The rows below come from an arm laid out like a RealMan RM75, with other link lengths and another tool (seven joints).
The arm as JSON. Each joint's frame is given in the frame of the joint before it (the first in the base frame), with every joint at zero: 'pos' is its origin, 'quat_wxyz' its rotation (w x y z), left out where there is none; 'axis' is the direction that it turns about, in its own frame. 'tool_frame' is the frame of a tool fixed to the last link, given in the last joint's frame.
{
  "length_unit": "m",
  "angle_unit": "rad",
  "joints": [
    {
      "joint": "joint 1",
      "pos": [
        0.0,
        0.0,
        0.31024
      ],
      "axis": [
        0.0,
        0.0,
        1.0
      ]
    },
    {
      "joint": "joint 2",
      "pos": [
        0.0,
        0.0,
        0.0
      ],
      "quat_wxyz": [
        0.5,
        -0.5,
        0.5,
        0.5
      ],
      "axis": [
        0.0,
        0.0,
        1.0
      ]
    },
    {
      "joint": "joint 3",
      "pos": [
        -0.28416,
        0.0,
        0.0
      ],
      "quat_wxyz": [
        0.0,
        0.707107,
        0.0,
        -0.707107
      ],
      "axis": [
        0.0,
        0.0,
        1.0
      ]
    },
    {
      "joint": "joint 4",
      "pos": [
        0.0,
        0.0,
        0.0
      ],
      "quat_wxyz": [
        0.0,
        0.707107,
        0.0,
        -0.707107
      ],
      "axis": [
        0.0,
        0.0,
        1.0
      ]
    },
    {
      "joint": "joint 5",
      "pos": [
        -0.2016,
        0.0,
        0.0
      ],
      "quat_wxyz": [
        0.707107,
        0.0,
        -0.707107,
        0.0
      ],
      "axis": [
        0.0,
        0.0,
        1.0
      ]
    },
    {
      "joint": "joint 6",
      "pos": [
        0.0,
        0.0,
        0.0
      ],
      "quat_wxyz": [
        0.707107,
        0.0,
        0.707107,
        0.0
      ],
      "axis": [
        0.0,
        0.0,
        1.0
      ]
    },
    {
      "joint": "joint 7",
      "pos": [
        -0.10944,
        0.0,
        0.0
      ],
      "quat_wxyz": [
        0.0,
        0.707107,
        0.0,
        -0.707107
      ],
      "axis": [
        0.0,
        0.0,
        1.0
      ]
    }
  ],
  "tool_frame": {
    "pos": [
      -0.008,
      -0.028,
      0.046
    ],
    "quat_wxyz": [
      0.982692,
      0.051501,
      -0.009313,
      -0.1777
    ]
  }
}
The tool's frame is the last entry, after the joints.
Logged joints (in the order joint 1, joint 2, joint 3, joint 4, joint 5, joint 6, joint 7), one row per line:
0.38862, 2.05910, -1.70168, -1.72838, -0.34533, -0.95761, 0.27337
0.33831, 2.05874, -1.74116, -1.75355, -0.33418, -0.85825, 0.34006
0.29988, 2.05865, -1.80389, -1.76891, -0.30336, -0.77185, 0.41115
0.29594, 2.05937, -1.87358, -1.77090, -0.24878, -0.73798, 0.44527
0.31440, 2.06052, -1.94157, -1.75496, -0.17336, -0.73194, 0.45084
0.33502, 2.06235, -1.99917, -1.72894, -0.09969, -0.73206, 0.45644
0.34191, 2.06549, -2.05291, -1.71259, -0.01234, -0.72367, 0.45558
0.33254, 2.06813, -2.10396, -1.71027, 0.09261, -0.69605, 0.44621
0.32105, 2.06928, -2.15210, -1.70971, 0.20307, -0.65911, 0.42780
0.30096, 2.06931, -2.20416, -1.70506, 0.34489, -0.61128, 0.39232
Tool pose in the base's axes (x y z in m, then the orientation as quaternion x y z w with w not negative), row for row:
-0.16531, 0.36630, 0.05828, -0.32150, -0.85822, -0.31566, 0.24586
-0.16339, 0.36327, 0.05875, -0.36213, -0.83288, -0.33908, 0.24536
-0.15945, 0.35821, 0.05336, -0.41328, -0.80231, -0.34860, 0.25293
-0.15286, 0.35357, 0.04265, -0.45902, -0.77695, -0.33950, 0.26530
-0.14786, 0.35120, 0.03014, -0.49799, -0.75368, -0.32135, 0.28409
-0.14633, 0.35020, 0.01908, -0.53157, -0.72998, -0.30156, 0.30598
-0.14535, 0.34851, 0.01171, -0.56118, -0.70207, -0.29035, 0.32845
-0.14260, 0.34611, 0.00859, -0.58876, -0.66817, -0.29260, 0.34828
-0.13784, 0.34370, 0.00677, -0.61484, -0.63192, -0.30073, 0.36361
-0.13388, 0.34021, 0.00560, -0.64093, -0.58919, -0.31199, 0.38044
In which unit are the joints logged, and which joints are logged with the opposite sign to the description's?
The joints are logged in radians. Opposite sign: joint 1, joint 2, joint 3, joint 4.
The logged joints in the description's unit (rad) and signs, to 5 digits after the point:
-0.38862, -2.05910, 1.70168, 1.72838, -0.34533, -0.95761, 0.27337
-0.33831, -2.05874, 1.74116, 1.75355, -0.33418, -0.85825, 0.34006
-0.29988, -2.05865, 1.80389, 1.76891, -0.30336, -0.77185, 0.41115
-0.29594, -2.05937, 1.87358, 1.77090, -0.24878, -0.73798, 0.44527
-0.31440, -2.06052, 1.94157, 1.75496, -0.17336, -0.73194, 0.45084
-0.33502, -2.06235, 1.99917, 1.72894, -0.09969, -0.73206, 0.45644
-0.34191, -2.06549, 2.05291, 1.71259, -0.01234, -0.72367, 0.45558
-0.33254, -2.06813, 2.10396, 1.71027, 0.09261, -0.69605, 0.44621
-0.32105, -2.06928, 2.15210, 1.70971, 0.20307, -0.65911, 0.42780
-0.30096, -2.06931, 2.20416, 1.70506, 0.34489, -0.61128, 0.39232

